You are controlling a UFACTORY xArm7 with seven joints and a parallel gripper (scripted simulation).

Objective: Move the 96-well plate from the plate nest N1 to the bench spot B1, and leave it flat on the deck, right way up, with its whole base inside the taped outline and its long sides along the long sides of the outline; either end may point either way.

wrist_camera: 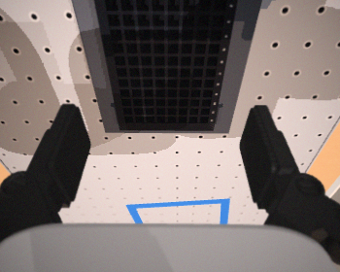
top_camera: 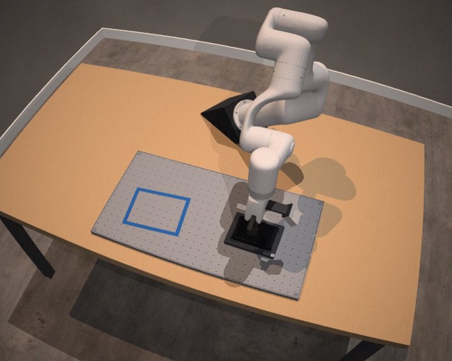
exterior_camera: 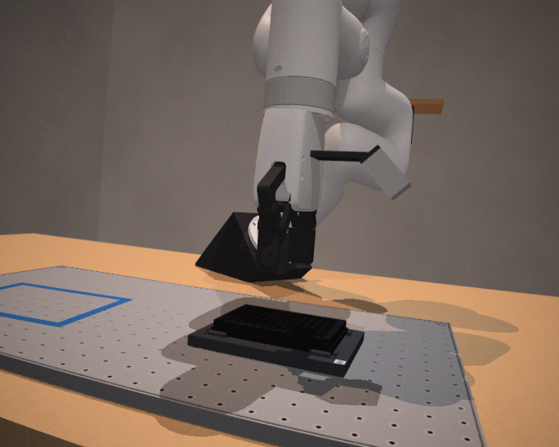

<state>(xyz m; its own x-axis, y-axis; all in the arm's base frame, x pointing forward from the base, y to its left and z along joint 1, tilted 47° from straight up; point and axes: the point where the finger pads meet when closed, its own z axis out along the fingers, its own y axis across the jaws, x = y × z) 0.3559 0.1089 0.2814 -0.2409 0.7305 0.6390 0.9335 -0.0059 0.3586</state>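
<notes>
The black 96-well plate lies 70 mm below my hand. From my hand the other things lie so: dark plate nest: 90 mm below; white label: 90 mm to the left, 80 mm below, 30 mm ahead.
</notes>
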